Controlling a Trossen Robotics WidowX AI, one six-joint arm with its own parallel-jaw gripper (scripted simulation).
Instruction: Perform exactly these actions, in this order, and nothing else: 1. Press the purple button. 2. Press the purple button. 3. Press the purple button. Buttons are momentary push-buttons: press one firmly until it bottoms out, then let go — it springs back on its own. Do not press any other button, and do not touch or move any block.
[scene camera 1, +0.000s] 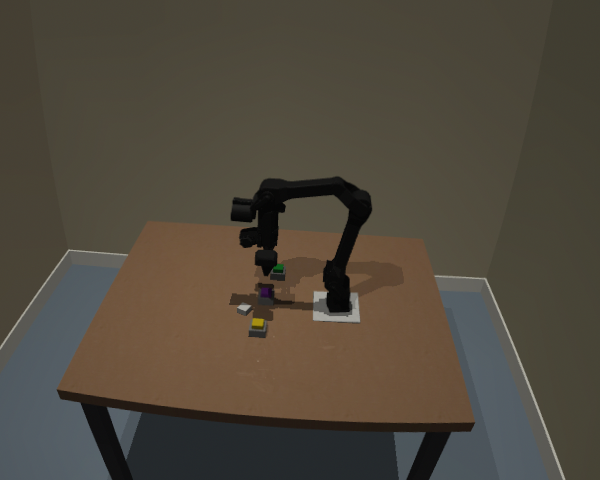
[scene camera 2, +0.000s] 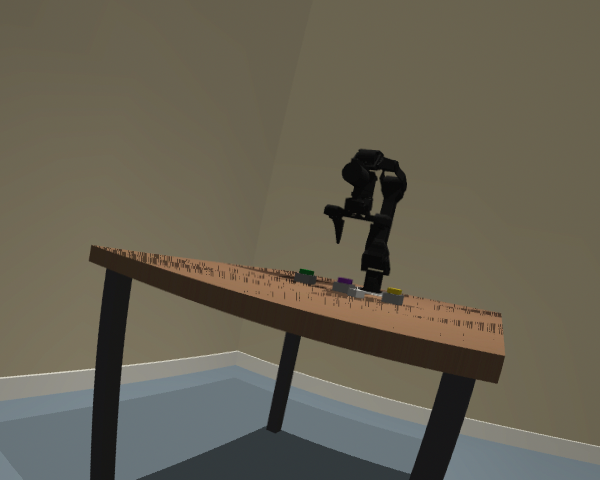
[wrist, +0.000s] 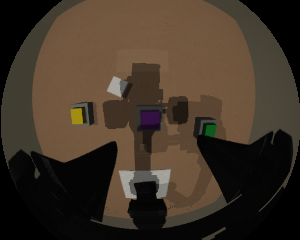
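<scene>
Open and holding nothing, the gripper (scene camera 2: 351, 246) is in sight. Scene camera 1 also shows the gripper (scene camera 1: 266, 267), and so does the wrist view, with the gripper (wrist: 158, 143) visible there.
</scene>
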